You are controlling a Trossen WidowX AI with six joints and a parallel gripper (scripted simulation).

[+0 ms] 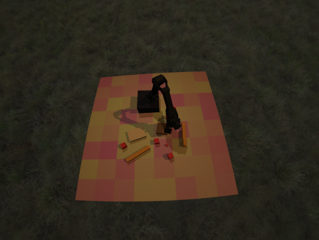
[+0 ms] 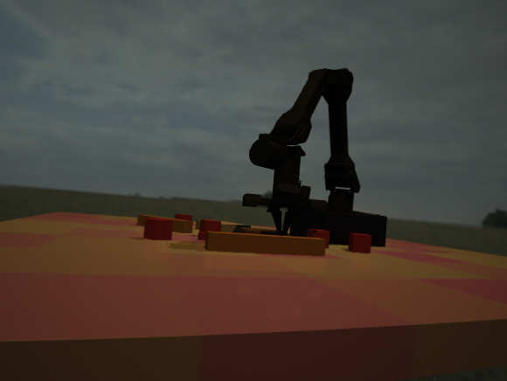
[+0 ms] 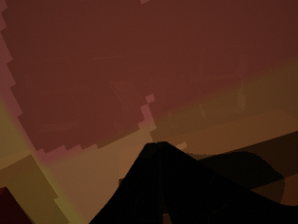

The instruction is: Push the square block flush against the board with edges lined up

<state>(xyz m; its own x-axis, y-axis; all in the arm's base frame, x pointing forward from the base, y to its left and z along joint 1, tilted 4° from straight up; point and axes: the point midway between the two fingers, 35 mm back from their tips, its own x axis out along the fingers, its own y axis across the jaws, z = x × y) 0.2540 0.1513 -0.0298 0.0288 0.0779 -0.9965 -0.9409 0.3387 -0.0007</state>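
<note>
My gripper tip is now 300 mm to the left of the flat tan board, 60 mm short of it and 10 mm below it. From my gripper tip the other things lie so: brown square block: 70 mm to the right, 20 mm ahead, 10 mm above.
</note>
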